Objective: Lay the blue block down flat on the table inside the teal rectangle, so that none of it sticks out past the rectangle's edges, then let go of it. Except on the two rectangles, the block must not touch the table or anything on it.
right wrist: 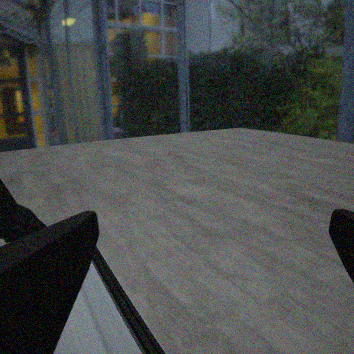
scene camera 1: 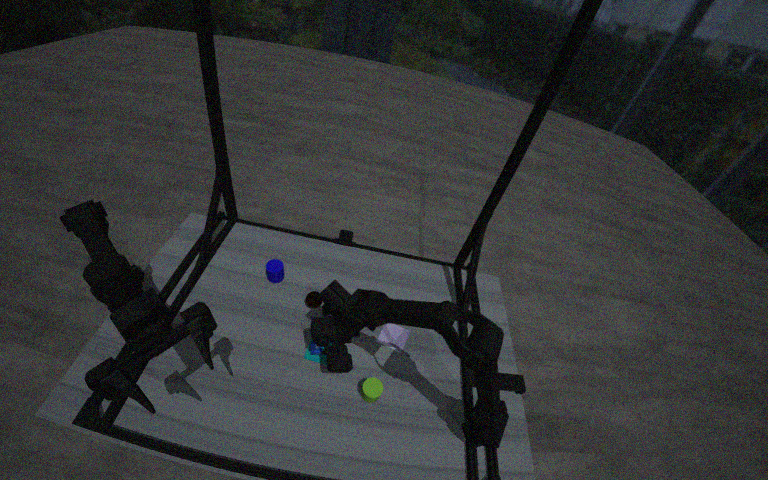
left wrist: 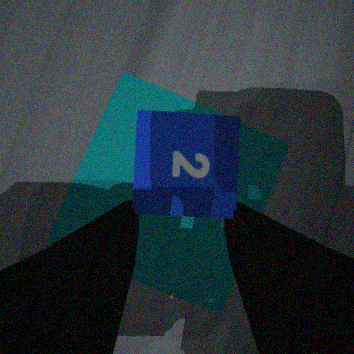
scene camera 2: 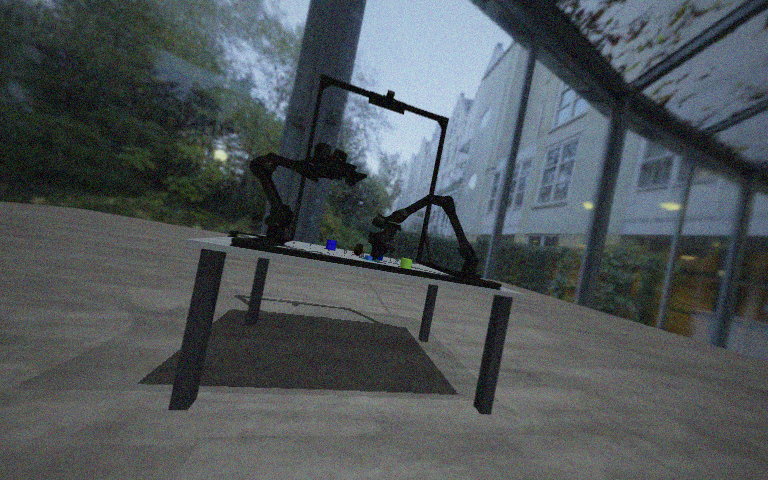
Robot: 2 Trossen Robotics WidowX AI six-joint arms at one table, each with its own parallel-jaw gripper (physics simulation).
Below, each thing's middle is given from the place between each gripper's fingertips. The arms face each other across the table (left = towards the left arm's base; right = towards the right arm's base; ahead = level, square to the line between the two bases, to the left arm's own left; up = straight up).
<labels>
Now: left hand 1 cm short of the teal rectangle (left wrist: 104,178) and 1 cm to the left of it.
Now: the teal rectangle 34 cm below my right hand, 27 cm behind it and 12 cm to the left of it.
</labels>
